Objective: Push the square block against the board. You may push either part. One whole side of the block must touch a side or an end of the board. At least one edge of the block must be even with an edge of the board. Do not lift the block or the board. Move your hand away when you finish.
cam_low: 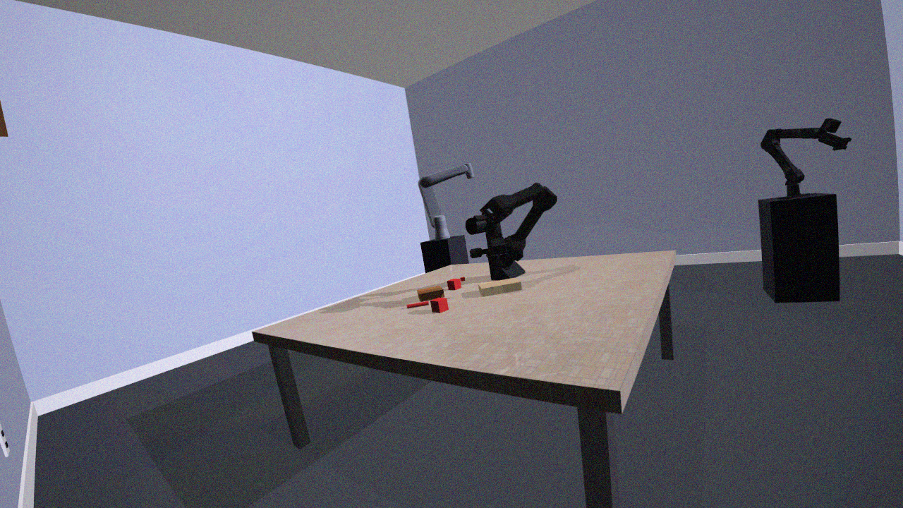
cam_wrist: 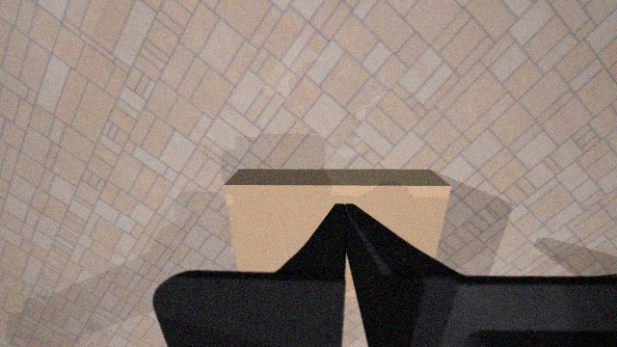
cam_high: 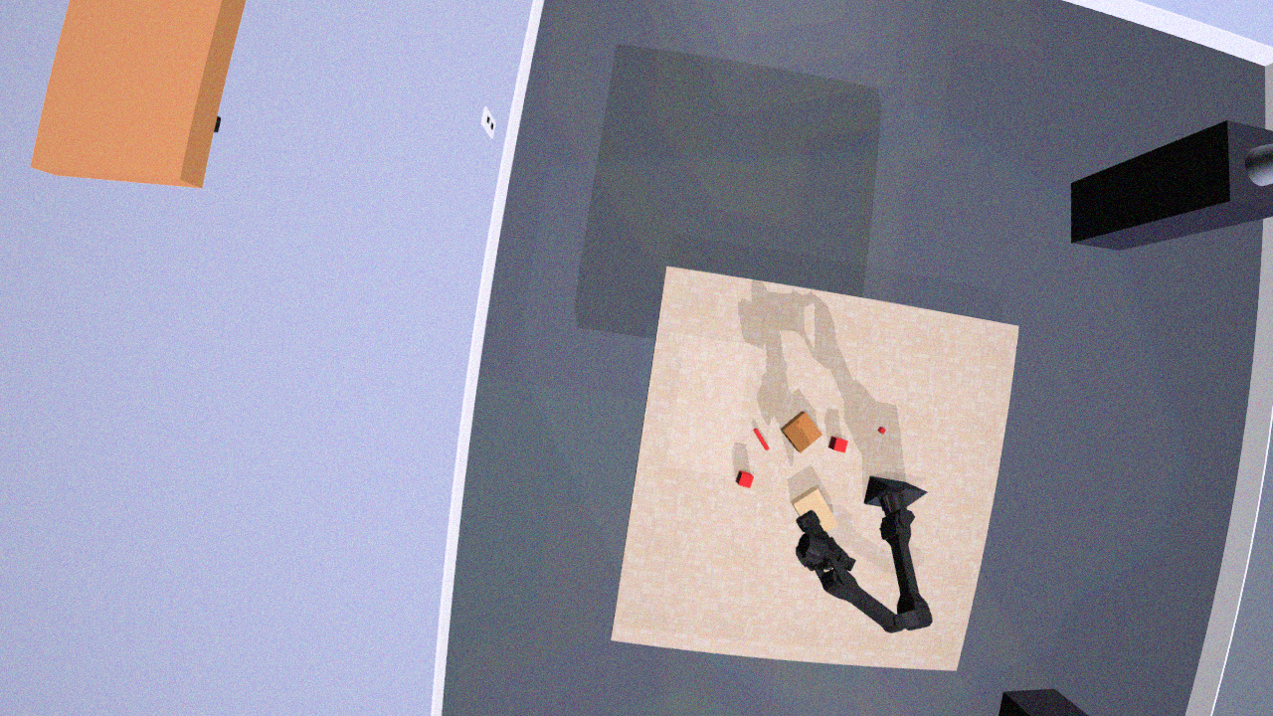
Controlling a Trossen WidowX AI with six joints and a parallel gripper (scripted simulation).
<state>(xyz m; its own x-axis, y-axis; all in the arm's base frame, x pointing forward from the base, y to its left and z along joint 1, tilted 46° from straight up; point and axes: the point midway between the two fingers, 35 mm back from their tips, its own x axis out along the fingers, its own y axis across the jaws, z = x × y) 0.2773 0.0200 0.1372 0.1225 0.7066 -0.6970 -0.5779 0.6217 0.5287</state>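
Right now the square block is 310 mm to the right of my gripper tip, 60 mm below it and 30 mm ahead of it. The rest, counted from my gripper tip: board: 60 mm below, 50 mm behind, 30 mm to the right; thin red stick: 270 mm to the right, 160 mm ahead, 70 mm below; tiny red piece: 330 mm to the right, 260 mm behind, 70 mm below.
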